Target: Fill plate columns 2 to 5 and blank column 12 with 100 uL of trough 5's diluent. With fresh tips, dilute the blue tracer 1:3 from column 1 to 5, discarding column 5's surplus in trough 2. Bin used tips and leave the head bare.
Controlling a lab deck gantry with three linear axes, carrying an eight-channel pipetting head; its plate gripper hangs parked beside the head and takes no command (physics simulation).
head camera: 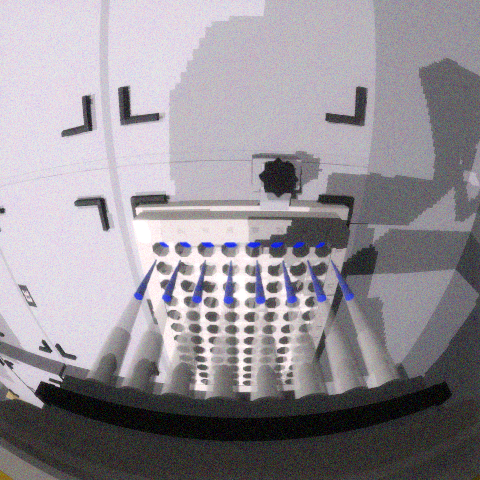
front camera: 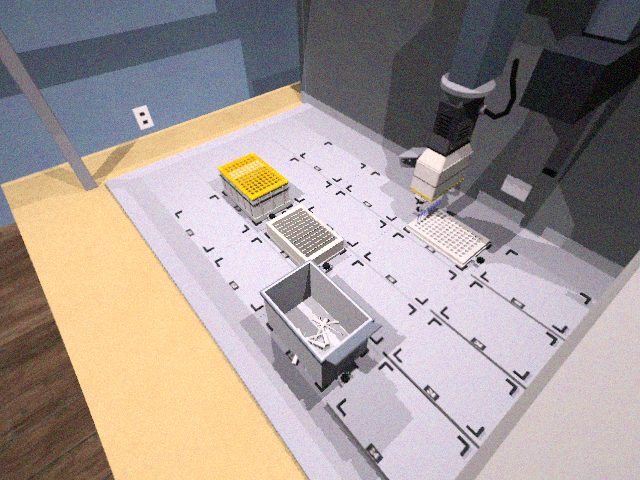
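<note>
The eight-channel head (front camera: 439, 170) carries a row of tips (front camera: 429, 209) (head camera: 228, 295) whose lower ends hold blue liquid. The tip ends are above the blue end of the white plate (front camera: 413, 228) (head camera: 142, 230). Blue shows in the plate's end column (head camera: 230, 246); liquid in the other wells cannot be made out. The multi-slot trough reservoir (front camera: 305, 235) stands left of the plate in the front view. The yellow tip rack (front camera: 253, 175) is behind it. The grey bin (front camera: 368, 321) holds several used tips (front camera: 323, 330). My parked gripper (front camera: 538, 199) hangs beside the head, fingers apart, empty.
A black clamp knob (head camera: 278, 176) is at the plate's blue end, and another knob (front camera: 480, 259) is at its other end. The bin's high walls rise from the front part of the deck. A grey wall stands behind the deck, and a slanted post (front camera: 51, 113) is at the left.
</note>
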